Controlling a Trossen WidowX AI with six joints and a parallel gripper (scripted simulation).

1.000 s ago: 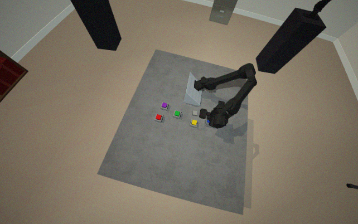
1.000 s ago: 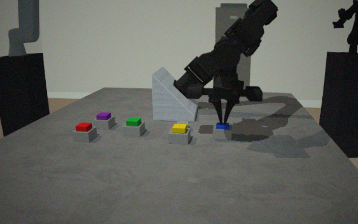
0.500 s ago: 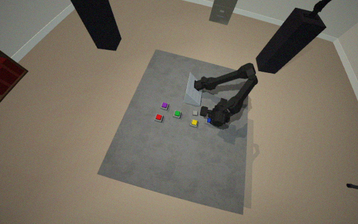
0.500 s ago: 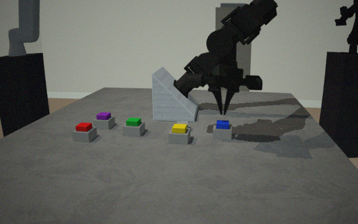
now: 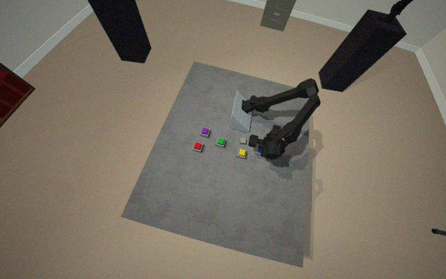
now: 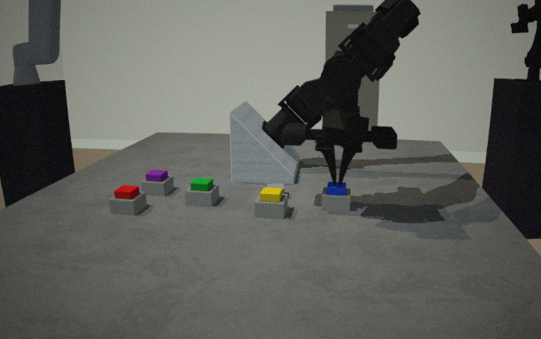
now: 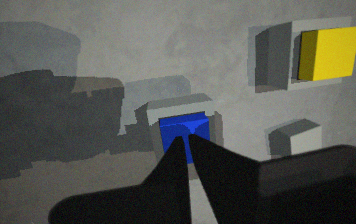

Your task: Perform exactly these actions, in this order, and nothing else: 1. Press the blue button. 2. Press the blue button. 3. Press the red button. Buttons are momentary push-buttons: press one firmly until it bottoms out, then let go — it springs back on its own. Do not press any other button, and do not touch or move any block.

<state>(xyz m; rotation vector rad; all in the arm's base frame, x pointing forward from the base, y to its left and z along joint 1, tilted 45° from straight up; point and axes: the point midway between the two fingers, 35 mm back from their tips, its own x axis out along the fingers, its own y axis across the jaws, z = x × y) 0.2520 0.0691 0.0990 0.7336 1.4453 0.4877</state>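
The blue button is 1 cm below my gripper tip. Also, from my gripper tip: green button (2 cm behind, 24 cm to the right, 1 cm below); then small grey block (5 cm behind, 11 cm to the right, 3 cm below); then yellow button (3 cm ahead, 11 cm to the right, 1 cm below).
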